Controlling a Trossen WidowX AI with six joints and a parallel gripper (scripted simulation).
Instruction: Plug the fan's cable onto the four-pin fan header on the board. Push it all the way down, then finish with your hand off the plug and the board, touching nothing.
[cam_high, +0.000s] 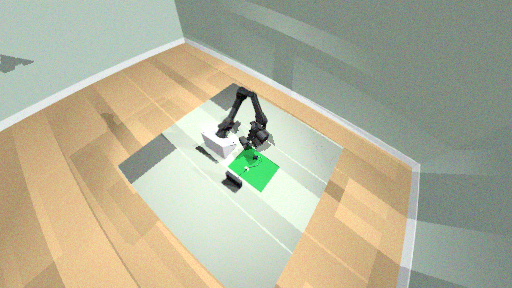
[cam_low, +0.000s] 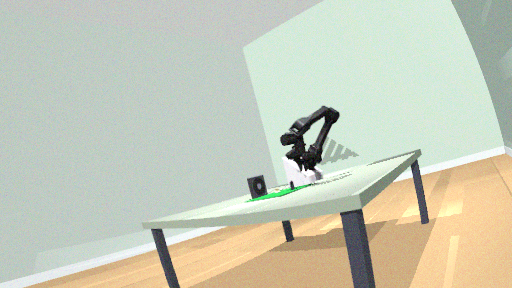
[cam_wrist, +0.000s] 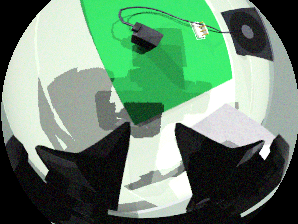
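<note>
The dark fan plug is 90 mm ahead of my gripper tip, 60 mm below it and 30 mm to the right of it. The rest, counted from my gripper tip: green board 130 mm ahead, 90 mm below, 80 mm to the right; black fan 260 mm to the right, 110 mm ahead, 20 mm below.
</note>
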